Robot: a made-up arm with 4 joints.
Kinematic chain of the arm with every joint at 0, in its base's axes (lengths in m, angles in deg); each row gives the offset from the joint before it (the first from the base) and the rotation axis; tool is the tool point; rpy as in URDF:
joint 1: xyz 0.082 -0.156 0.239 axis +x
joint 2: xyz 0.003 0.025 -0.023 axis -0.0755 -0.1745 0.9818
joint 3: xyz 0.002 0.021 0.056 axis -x
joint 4: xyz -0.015 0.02 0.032 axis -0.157 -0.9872 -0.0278
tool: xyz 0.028 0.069 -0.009 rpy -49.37 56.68 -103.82
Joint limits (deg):
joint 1: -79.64..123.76
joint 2: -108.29..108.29
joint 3: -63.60..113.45
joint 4: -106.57..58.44
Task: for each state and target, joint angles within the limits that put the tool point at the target. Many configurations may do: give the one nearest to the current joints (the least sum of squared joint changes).
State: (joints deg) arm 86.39 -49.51 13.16 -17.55
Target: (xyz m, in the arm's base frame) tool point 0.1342 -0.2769 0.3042
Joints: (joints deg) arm 119.27 -19.32 -14.17 -17.47
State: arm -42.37 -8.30 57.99 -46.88
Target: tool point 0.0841 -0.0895 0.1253
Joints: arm -58.71 0.87 31.01 -50.11
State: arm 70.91 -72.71 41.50 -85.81
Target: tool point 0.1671 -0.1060 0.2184
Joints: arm 34.06 -98.23 58.59 -82.52
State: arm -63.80 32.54 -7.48 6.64
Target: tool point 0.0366 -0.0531 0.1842
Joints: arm -18.81 35.93 42.44 -8.34
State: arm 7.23 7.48 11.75 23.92
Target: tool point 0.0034 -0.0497 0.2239
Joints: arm -7.62 52.61 30.77 16.20
